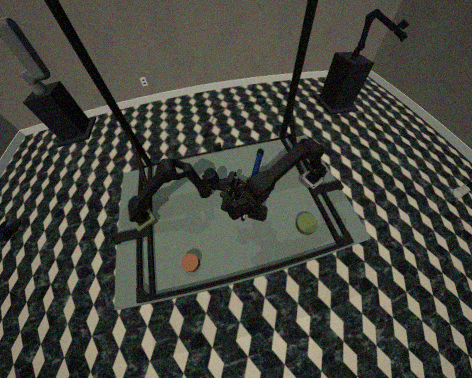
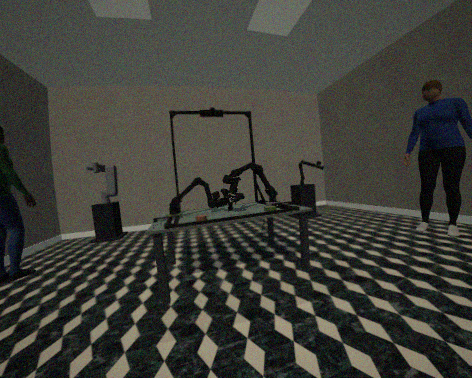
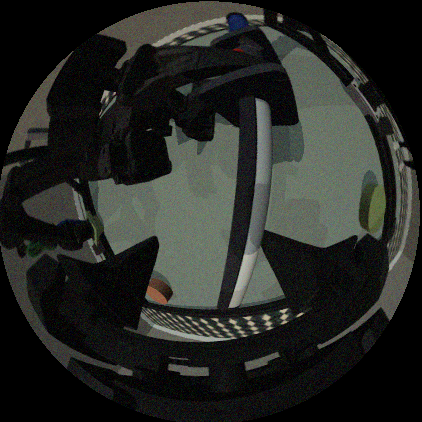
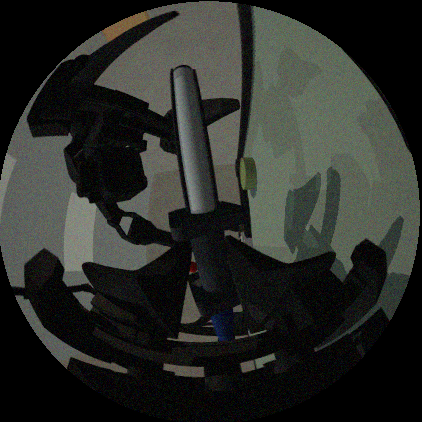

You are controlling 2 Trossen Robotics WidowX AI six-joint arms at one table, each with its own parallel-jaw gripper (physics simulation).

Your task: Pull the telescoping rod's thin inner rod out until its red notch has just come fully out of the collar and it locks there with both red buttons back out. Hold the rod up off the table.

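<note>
The telescoping rod is held off the table (image 1: 216, 240). Its blue end (image 1: 258, 161) (image 3: 236, 19) (image 4: 223, 327) sticks out beyond the right gripper. My right gripper (image 1: 232, 184) (image 4: 208, 240) is shut on the rod's dark outer tube (image 4: 208, 255), just behind the collar (image 4: 204, 220) (image 3: 244, 90). A red button (image 4: 192, 267) (image 3: 237, 49) shows beside the tube. The thin silver inner rod (image 3: 257, 204) (image 4: 192, 138) reaches out from the collar and passes between the fingers of my left gripper (image 1: 240, 210) (image 3: 209, 238). The left gripper is wide open, and its fingers stand clear of the inner rod on both sides.
An orange disc (image 1: 189, 262) (image 3: 158, 291) lies near the table's front left. A green disc (image 1: 306, 223) (image 3: 372, 207) (image 4: 248, 172) lies at the right. Black frame posts (image 1: 294, 86) rise at the back of the table. Both arms crowd the table's middle.
</note>
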